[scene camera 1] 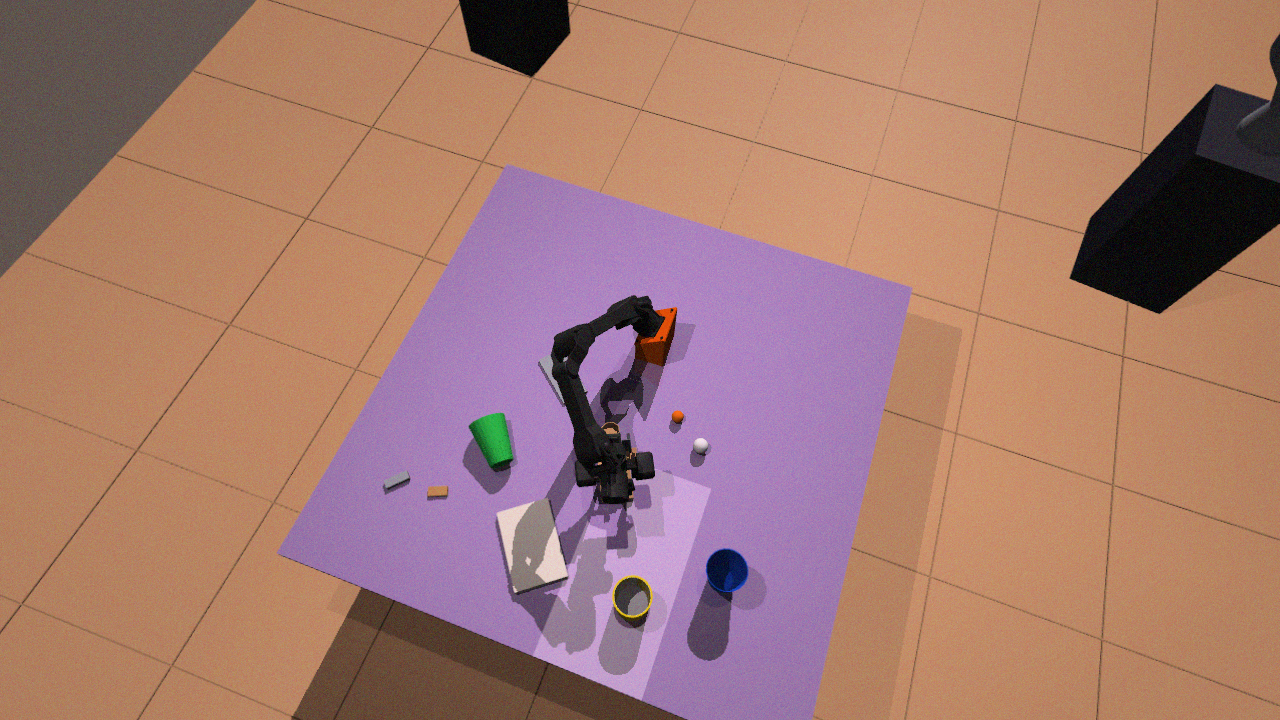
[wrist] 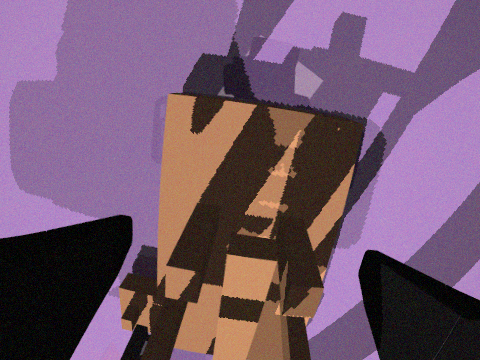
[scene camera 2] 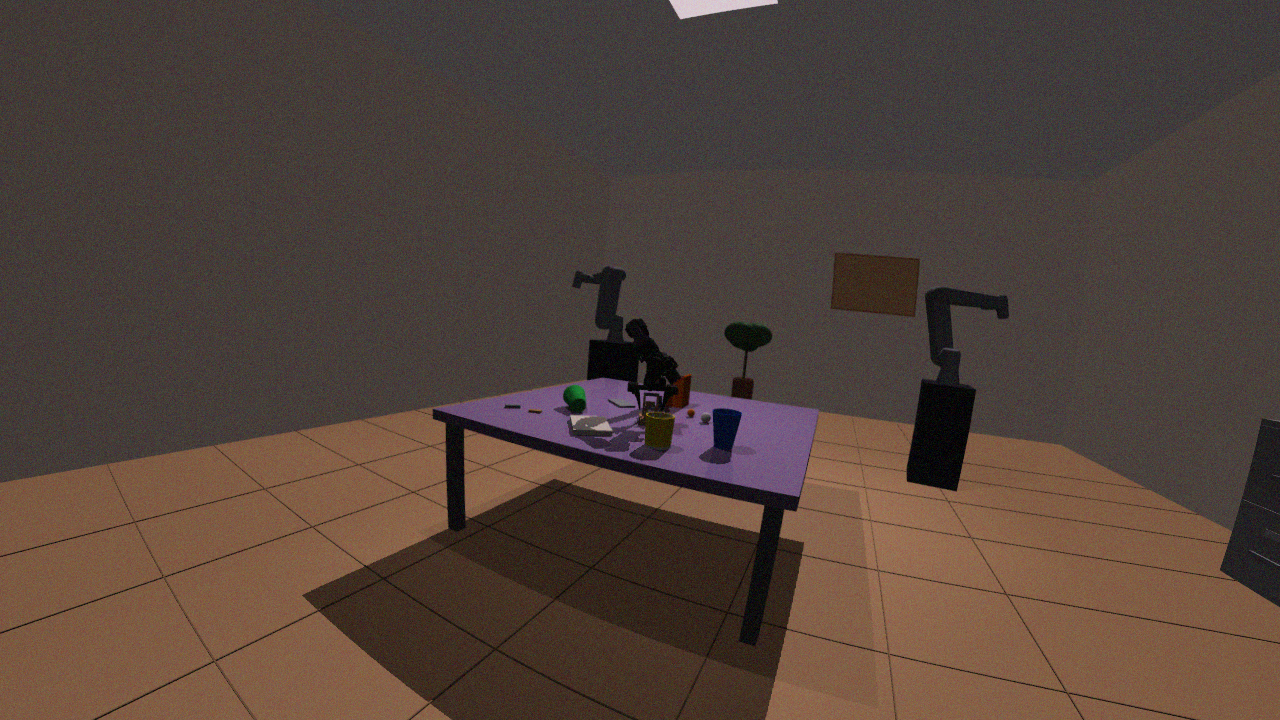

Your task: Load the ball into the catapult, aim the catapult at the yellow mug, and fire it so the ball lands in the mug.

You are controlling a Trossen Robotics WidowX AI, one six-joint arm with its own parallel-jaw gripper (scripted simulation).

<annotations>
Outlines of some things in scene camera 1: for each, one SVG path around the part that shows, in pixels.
My gripper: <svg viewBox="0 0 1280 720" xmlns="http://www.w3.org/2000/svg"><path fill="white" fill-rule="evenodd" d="M576 460L577 486L595 486L599 483L599 478L601 480L601 477L591 477L583 465ZM650 451L636 453L633 459L626 461L626 465L622 469L624 472L631 470L632 478L628 478L628 496L632 495L632 491L635 491L633 478L645 480L652 479L655 476L653 454Z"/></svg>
A green cup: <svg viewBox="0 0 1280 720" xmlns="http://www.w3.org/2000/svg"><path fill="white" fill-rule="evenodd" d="M504 413L494 413L481 417L469 425L491 468L504 466L514 460Z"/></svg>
A blue mug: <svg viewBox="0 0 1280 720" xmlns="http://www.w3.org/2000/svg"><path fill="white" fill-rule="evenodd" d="M718 550L709 557L706 564L706 575L709 585L716 592L736 591L744 585L747 579L747 564L744 558L736 551L730 549Z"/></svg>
A white slab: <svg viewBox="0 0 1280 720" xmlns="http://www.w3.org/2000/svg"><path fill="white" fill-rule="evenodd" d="M548 498L497 512L507 555L506 560L515 594L569 578Z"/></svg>
</annotations>
